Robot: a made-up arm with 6 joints. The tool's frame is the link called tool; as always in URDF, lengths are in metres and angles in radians.
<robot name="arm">
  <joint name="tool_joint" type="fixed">
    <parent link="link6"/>
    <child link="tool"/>
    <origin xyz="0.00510 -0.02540 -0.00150" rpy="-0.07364 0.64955 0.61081"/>
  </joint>
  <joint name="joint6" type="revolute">
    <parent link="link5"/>
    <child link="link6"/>
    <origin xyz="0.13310 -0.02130 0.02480" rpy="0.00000 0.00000 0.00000"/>
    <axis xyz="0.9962 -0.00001 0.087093"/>
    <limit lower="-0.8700" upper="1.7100"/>
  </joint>
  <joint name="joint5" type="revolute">
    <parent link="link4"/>
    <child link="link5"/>
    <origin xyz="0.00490 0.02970 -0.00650" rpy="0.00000 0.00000 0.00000"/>
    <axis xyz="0.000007 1 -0.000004"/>
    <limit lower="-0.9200" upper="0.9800"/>
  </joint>
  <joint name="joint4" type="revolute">
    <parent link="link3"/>
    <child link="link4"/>
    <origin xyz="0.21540 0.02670 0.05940" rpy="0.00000 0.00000 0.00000"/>
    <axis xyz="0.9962 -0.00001 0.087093"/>
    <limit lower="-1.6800" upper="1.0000"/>
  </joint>
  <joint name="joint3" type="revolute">
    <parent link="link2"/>
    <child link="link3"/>
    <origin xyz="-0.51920 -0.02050 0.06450" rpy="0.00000 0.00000 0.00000"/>
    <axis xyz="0.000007 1 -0.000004"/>
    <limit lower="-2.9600" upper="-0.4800"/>
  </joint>
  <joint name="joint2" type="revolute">
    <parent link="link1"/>
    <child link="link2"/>
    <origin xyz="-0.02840 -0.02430 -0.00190" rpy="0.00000 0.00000 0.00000"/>
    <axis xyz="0.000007 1 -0.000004"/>
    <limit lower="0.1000" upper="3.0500"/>
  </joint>
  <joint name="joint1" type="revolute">
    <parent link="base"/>
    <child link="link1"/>
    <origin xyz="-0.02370 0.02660 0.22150" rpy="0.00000 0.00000 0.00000"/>
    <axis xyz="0 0 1"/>
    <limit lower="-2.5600" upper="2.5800"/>
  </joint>
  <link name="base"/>
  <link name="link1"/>
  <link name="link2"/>
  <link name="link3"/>
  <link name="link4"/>
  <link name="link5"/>
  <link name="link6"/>
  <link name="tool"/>
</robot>
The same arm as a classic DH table. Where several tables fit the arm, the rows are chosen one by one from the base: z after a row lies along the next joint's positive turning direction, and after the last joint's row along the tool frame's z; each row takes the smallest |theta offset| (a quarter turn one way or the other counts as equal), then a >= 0, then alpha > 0; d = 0 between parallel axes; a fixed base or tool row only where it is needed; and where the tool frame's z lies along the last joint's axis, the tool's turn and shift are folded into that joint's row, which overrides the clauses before.
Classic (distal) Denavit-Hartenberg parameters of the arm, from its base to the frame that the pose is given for. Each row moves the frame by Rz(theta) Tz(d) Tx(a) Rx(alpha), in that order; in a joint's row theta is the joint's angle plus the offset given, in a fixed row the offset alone. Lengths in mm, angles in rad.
base (fixed): d 0, theta offset -0.843, a -35.6, alpha 0
joint1: d 219.6, theta offset 0.843, a -28.4, alpha -1.5708
joint2: d 0, theta offset 0.1236, a -523.2, alpha 0
joint3: d -18.1, theta offset 1.36, a -40.4, alpha 1.5708
joint4: d 224.1, theta offset 0, a 6.9, alpha -1.5708
joint5: d 8.4, theta offset 0, a -13.1, alpha 1.5708
joint6: d 148.1, theta offset 1.0754, a -21.4, alpha -1.0247
tool (fixed): d -16.1, theta offset -0.7738, a 0, alpha 0
Joint limits (rad, base to tool): -2.56..2.58 0.1..3.05 -2.96..-0.48 -1.68..1 -0.92..0.98 -0.87..1.71

